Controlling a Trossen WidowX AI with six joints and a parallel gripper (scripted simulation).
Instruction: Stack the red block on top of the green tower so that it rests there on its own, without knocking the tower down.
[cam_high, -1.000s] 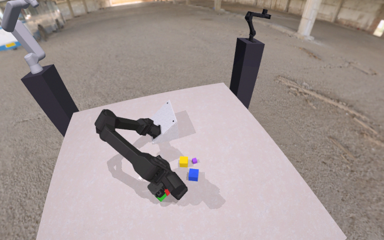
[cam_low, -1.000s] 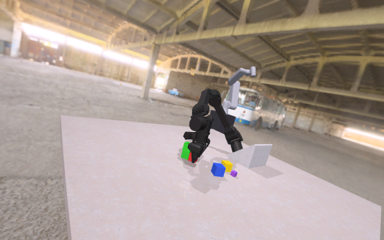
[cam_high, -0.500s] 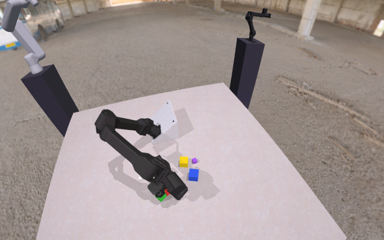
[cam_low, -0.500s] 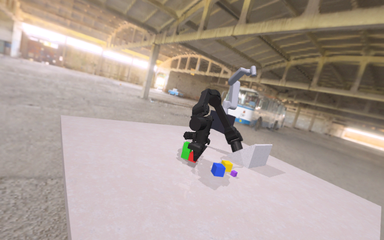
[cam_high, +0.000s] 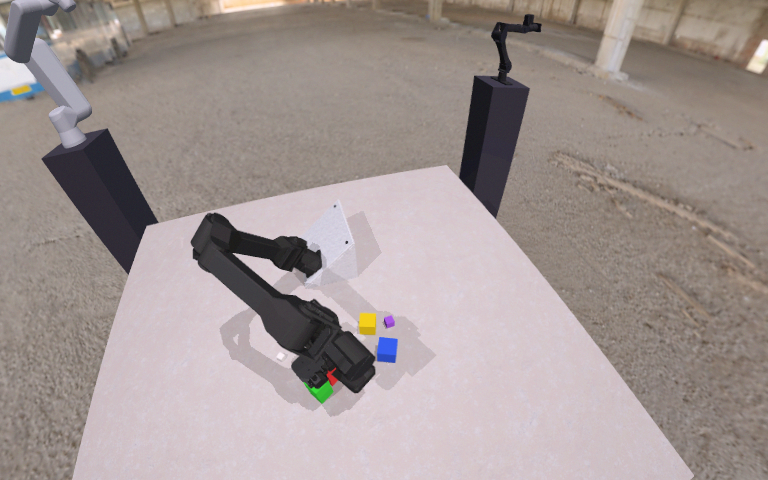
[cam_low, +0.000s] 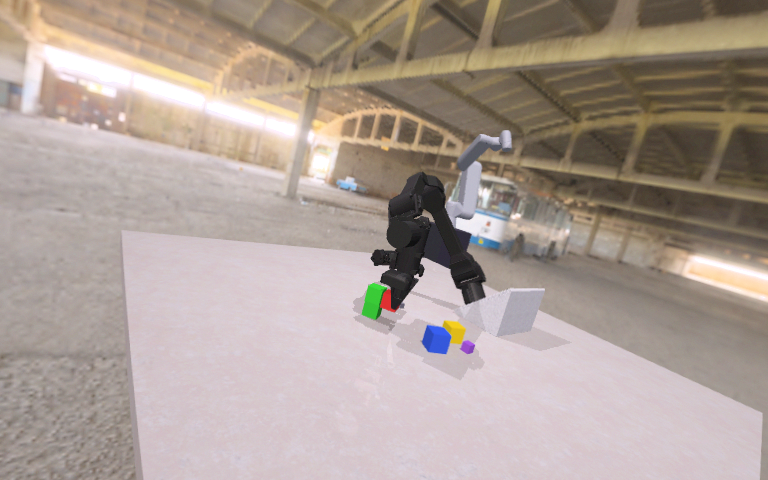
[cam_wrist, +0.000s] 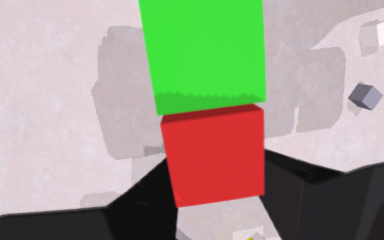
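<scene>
Right now my gripper tip is 4 cm past the blue cube, 12 cm to the right of it and 2 cm above it. Also, from my gripper tip: yellow cube: 12 cm behind, 9 cm to the left, 2 cm below; then small purple cube: 12 cm behind, 15 cm to the left, 3 cm below; then red block: 1 cm ahead, 1 cm to the right, 1 cm above.
</scene>
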